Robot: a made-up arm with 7 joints.
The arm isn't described. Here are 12 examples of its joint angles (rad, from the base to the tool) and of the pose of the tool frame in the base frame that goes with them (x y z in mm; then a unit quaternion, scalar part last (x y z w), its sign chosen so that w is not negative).
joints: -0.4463 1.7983 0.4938 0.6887 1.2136 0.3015 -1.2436
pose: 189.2 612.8 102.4 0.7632 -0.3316 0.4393 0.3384
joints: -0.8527 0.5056 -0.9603 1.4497 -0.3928 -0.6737 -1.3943
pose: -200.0 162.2 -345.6 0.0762 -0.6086 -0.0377 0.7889
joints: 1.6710 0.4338 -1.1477 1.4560 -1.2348 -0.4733 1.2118
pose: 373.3 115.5 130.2 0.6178 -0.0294 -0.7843 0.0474
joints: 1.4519 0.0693 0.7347 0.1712 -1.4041 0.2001 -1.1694
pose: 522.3 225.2 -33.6 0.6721 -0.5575 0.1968 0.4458
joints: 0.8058 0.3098 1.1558 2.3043 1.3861 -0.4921 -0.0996
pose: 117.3 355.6 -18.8 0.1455 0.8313 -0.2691 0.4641
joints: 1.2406 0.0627 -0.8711 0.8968 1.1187 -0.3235 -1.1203
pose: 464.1 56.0 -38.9 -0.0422 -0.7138 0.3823 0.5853
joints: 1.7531 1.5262 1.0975 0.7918 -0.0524 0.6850 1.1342
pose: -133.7 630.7 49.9 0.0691 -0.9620 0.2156 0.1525
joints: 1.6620 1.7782 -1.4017 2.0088 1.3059 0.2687 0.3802
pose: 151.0 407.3 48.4 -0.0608 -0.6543 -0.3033 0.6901
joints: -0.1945 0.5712 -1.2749 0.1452 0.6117 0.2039 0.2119
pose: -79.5 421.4 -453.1 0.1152 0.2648 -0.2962 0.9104
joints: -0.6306 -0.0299 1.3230 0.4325 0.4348 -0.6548 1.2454
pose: -282.4 239.6 -426.2 0.0585 -0.4778 0.3397 0.8080
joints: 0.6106 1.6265 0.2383 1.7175 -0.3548 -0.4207 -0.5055
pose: 139.2 429.6 180.1 -0.6586 0.6556 0.3371 0.1511
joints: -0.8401 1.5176 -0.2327 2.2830 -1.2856 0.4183 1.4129
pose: 75.6 316.0 -155.8 0.1893 0.2763 -0.8752 0.3491
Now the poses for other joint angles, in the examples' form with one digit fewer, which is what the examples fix.
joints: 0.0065 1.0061 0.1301 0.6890 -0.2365 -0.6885 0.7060
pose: 144 576 -239 0.158 -0.364 -0.520 0.757
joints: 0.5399 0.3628 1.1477 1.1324 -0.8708 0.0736 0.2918
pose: 230 479 -220 0.450 -0.495 0.170 0.724
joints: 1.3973 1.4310 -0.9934 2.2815 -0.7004 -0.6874 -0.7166
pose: 177 297 64 -0.249 0.724 0.525 0.371
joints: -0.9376 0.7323 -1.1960 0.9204 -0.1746 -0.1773 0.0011
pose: -315 333 -313 -0.315 0.122 -0.591 0.732
